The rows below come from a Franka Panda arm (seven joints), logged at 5 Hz.
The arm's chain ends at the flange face. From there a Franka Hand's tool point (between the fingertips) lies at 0.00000 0.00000 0.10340 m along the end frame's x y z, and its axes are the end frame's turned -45 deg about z.
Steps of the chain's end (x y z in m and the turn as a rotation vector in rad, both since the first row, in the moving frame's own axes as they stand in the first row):
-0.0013 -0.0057 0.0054 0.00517 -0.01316 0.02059
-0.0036 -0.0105 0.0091 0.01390 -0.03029 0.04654
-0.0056 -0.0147 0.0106 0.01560 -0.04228 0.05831
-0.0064 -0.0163 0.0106 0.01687 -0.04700 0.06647
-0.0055 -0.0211 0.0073 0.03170 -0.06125 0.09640
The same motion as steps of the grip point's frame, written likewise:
0.0025 -0.0063 0.0054 0.01296 -0.00565 0.02059
0.0038 -0.0132 0.0090 0.03125 -0.01159 0.04654
0.0046 -0.0186 0.0105 0.04093 -0.01887 0.05831
0.0050 -0.0208 0.0105 0.04516 -0.02131 0.06647
0.0092 -0.0257 0.0071 0.06573 -0.02090 0.09640

